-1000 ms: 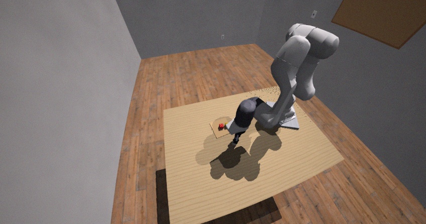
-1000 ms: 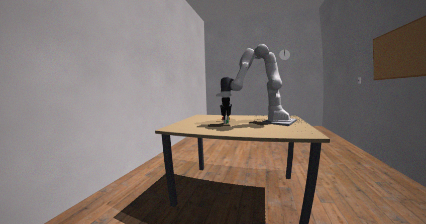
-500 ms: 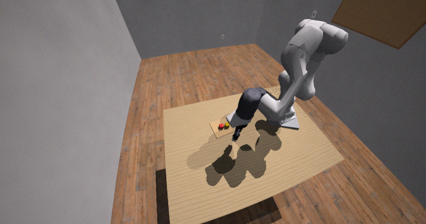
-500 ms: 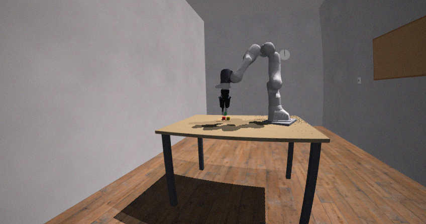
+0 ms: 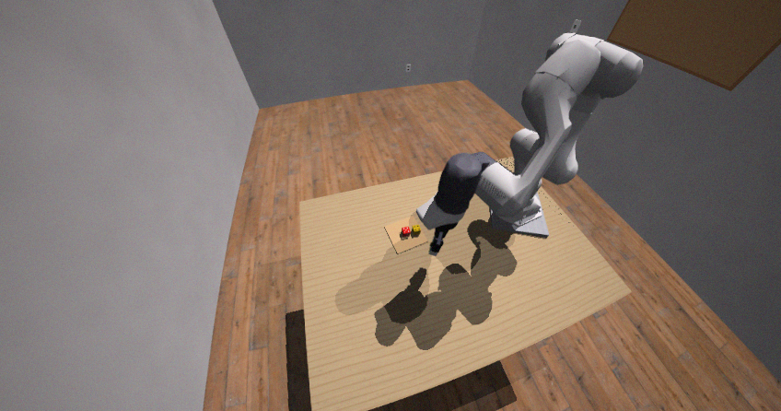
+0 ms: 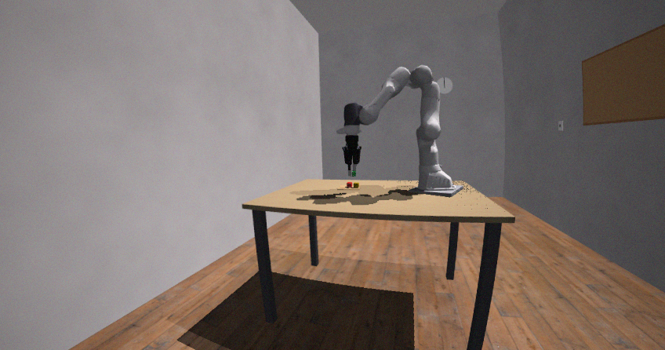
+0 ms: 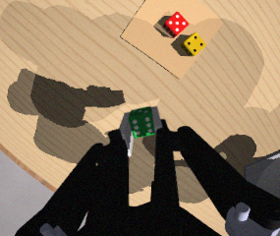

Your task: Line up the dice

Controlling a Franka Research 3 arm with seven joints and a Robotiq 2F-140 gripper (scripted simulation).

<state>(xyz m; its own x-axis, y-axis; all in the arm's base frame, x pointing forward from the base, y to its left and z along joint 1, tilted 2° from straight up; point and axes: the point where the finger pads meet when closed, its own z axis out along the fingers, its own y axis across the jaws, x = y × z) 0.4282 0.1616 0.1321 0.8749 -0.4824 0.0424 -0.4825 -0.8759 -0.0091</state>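
My hand is 7 cm short of the red die, 14 cm to the left of it and 12 cm above it. Also, from my hand: yellow die (2 cm ahead, 14 cm to the right, 12 cm below); then green die (2 cm below); then tan mat (7 cm ahead, 13 cm to the right, 13 cm below).
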